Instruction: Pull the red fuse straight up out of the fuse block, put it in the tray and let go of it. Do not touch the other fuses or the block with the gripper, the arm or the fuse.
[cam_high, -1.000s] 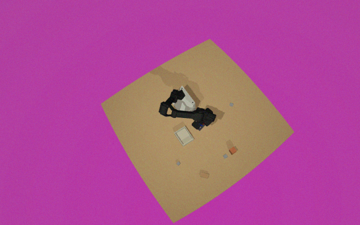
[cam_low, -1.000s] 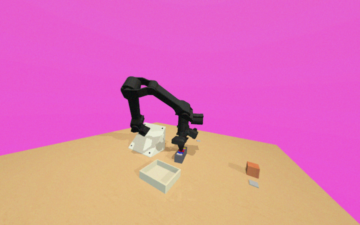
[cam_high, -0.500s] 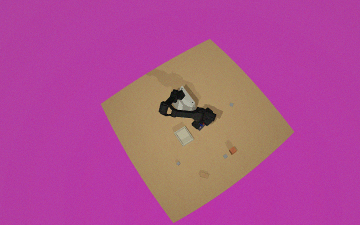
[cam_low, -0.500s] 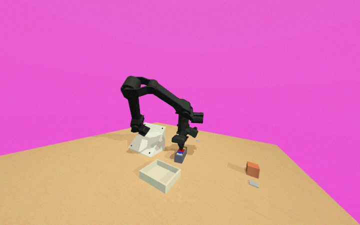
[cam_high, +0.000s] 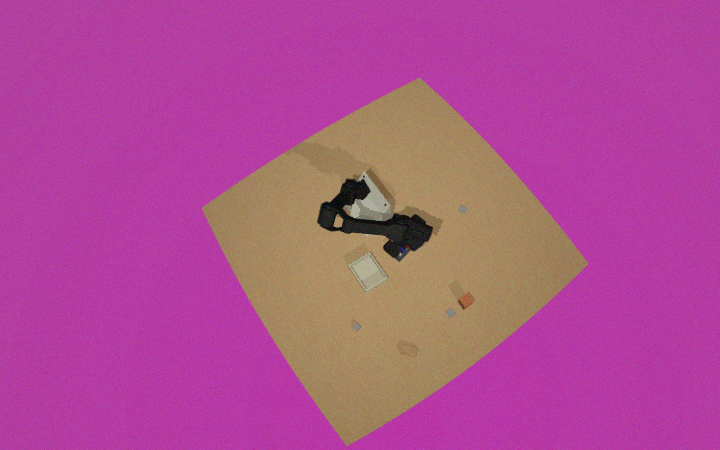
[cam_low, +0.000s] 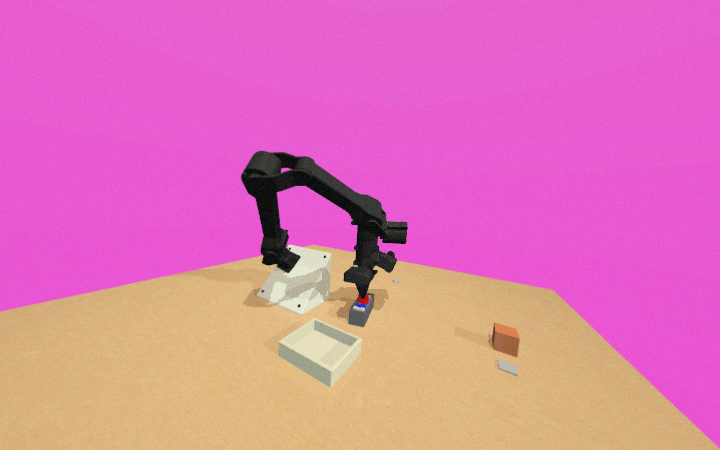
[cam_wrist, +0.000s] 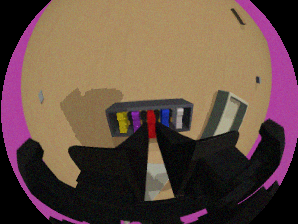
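The tray is 18 cm to the right of my gripper tip, 5 cm below it and 2 cm ahead of it. Round my gripper tip: red fuse (1 cm below); orange cube (33 cm ahead, 10 cm to the left, 3 cm below); tan block (39 cm ahead, 19 cm to the right, 4 cm below).
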